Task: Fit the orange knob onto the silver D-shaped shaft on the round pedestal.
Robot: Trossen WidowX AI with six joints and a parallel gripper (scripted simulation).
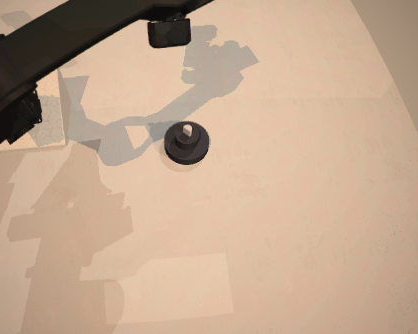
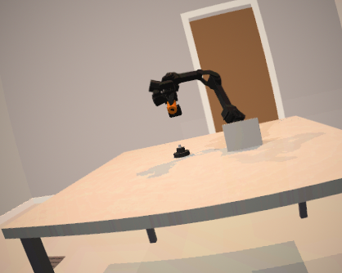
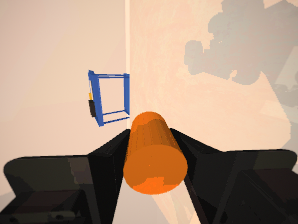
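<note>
Now: gripper tip 3 cm to the left of the orange knob and 2 cm below it. Round my gripper tip: round pedestal (3 cm ahead, 17 cm to the right, 22 cm below).
</note>
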